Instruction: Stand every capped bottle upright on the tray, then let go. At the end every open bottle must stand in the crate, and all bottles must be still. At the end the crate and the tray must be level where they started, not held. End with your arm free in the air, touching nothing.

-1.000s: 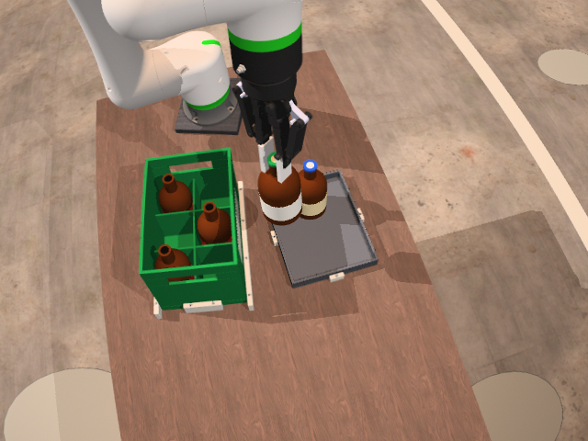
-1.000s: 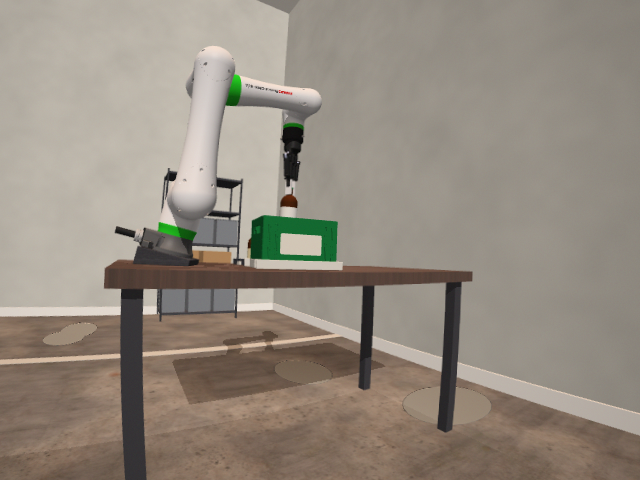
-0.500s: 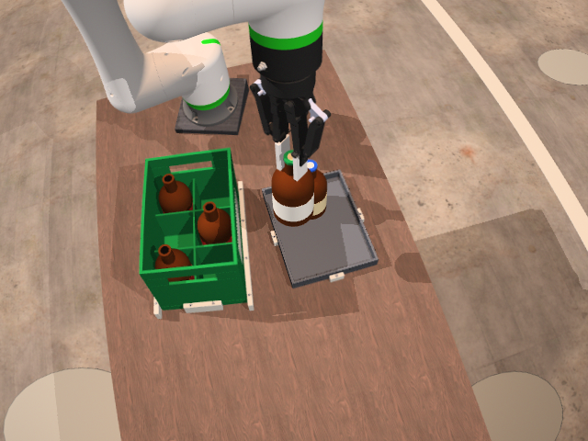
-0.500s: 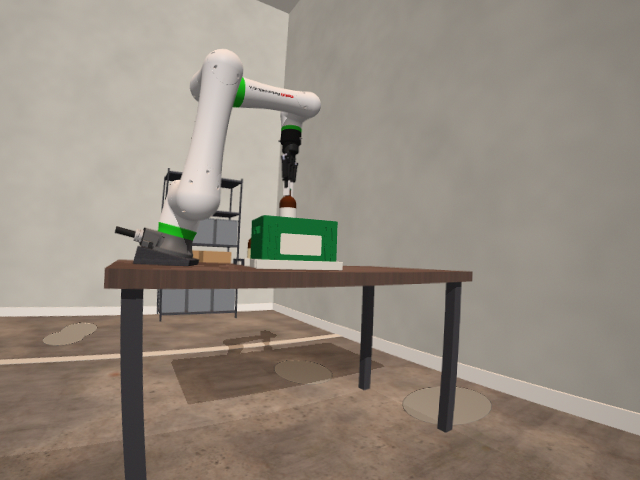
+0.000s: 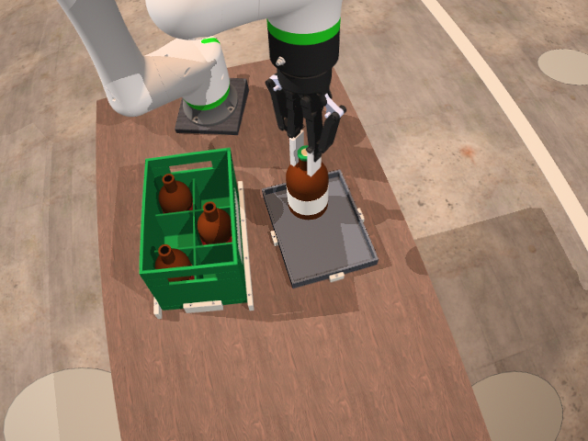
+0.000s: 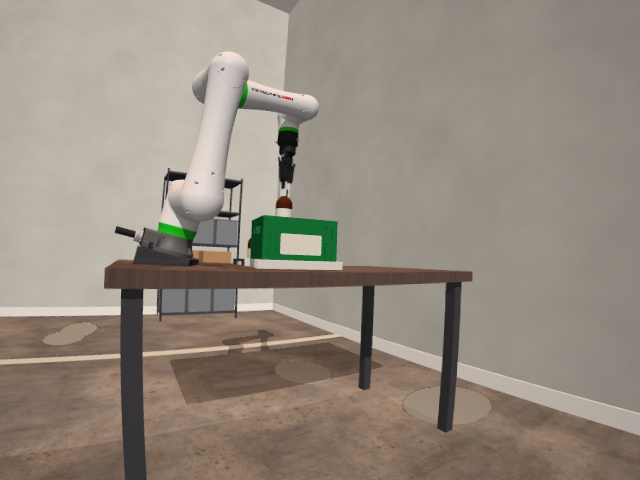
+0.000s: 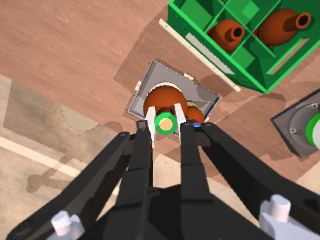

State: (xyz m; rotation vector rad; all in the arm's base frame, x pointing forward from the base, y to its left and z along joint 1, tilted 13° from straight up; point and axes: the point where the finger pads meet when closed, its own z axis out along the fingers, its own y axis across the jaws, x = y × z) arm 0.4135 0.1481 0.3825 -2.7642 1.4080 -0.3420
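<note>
Now: hand 8 cm above the capped brown bottle. Also, from my hand: green crate (7 cm behind, 22 cm to the right, 26 cm below); then grey tray (5 cm behind, 4 cm to the left, 33 cm below).
</note>
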